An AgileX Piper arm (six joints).
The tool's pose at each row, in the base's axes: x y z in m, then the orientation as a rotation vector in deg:
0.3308 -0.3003 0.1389 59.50 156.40 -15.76
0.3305 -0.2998 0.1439 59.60 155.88 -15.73
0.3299 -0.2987 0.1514 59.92 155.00 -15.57
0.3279 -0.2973 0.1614 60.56 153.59 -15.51
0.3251 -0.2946 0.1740 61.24 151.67 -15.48
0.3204 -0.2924 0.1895 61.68 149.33 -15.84
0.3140 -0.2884 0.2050 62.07 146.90 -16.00
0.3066 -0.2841 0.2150 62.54 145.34 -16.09
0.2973 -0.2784 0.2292 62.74 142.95 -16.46
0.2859 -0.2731 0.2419 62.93 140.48 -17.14
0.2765 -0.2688 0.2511 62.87 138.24 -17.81
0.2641 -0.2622 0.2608 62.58 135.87 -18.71
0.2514 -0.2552 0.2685 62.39 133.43 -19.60
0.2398 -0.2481 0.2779 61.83 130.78 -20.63
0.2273 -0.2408 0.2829 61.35 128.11 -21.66
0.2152 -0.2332 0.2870 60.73 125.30 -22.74
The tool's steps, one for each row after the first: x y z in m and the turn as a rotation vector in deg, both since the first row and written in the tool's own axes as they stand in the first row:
-0.0008 -0.0003 -0.0050 -0.13 -0.41 0.23
-0.0016 -0.0007 -0.0125 -0.39 -1.04 0.72
-0.0018 -0.0020 -0.0227 -0.64 -2.02 1.57
-0.0013 -0.0031 -0.0359 -0.99 -3.42 2.61
-0.0005 -0.0062 -0.0519 -1.21 -5.34 3.64
0.0027 -0.0091 -0.0686 -1.59 -7.31 4.70
0.0083 -0.0119 -0.0802 -1.79 -8.49 5.52
0.0150 -0.0154 -0.0964 -2.03 -10.52 6.45
0.0234 -0.0204 -0.1114 -2.06 -12.68 7.40
0.0306 -0.0245 -0.1224 -2.08 -14.73 8.12
0.0414 -0.0289 -0.1350 -2.00 -17.03 8.72
0.0531 -0.0330 -0.1457 -1.89 -19.33 9.43
0.0636 -0.0365 -0.1579 -1.78 -21.99 9.96
0.0761 -0.0401 -0.1661 -1.62 -24.63 10.57
0.0887 -0.0430 -0.1735 -1.46 -27.46 11.13

